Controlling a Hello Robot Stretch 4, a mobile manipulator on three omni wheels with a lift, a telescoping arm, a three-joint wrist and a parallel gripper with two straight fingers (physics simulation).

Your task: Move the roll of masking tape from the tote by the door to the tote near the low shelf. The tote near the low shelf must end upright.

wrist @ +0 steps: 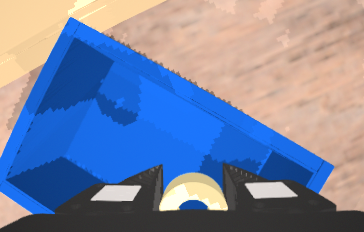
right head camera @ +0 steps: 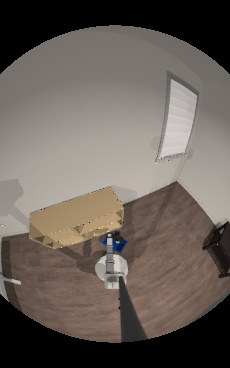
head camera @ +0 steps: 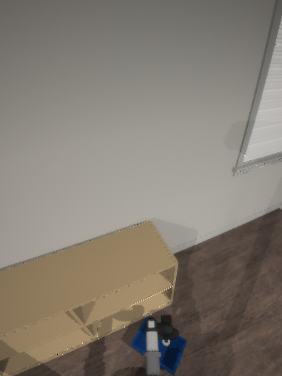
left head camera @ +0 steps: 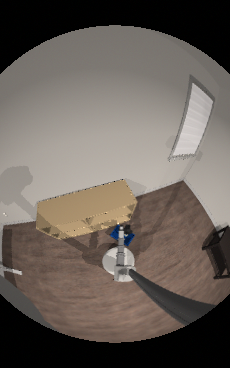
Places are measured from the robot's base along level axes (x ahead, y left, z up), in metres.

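Pixels of known places: gripper, fingertip midpoint: (wrist: 192,180).
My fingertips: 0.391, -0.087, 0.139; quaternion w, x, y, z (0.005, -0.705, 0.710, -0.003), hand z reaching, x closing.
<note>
Ahead of a thing's pixels: the offset from my fingertips to its middle, as dx, dy, dz. Level surfaces: height alone.
A blue tote {-0.014, +0.042, -0.106} (head camera: 181,355) (left head camera: 131,241) (right head camera: 123,245) (wrist: 200,100) stands upright and open on the floor, close to the front of the low shelf {dz +0.444} (head camera: 90,265) (left head camera: 85,200) (right head camera: 75,210). My gripper (head camera: 166,339) (wrist: 192,180) is shut on the cream roll of masking tape {-0.017, +0.000, +0.012} (head camera: 166,345) (wrist: 192,188), with one finger on each side of it. The roll is over the tote, with blue showing through its hole in the wrist view. The lower part of the roll is hidden by the gripper body in the wrist view. The tote by the door cannot be made out.
The shelf's front edge runs beside the tote's left end. A grey wall (head camera: 110,125) with a blind-covered window (head camera: 267,115) (left head camera: 192,120) (right head camera: 179,117) rises behind. A dark piece of furniture (left head camera: 218,250) (right head camera: 219,245) stands far right. My arm (head camera: 152,345) hides part of the tote.
</note>
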